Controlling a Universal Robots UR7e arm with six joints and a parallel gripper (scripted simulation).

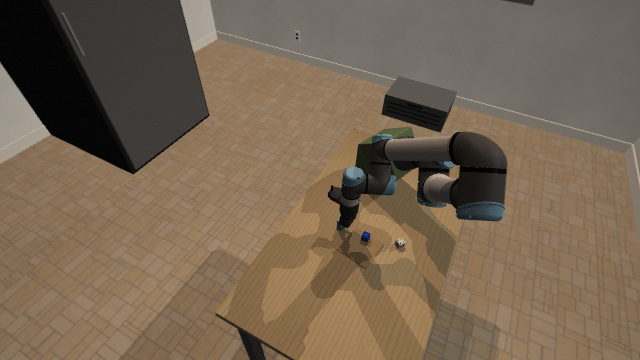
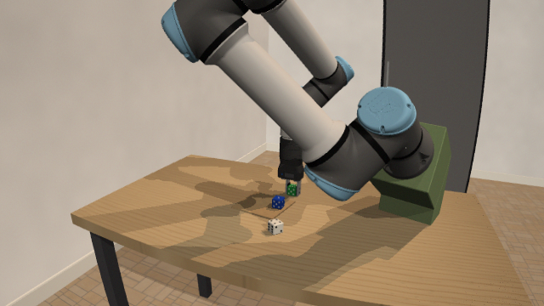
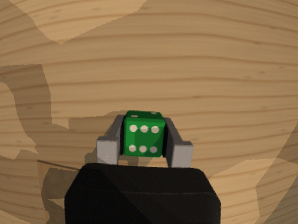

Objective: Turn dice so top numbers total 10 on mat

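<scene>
Now: hand 7 cm past the white die and 24 cm to the right of it. Also, from my hand: tan mat 4 cm ahead, 12 cm to the left, 2 cm below; blue die 1 cm behind, 12 cm to the left; green die right at my hand.
</scene>
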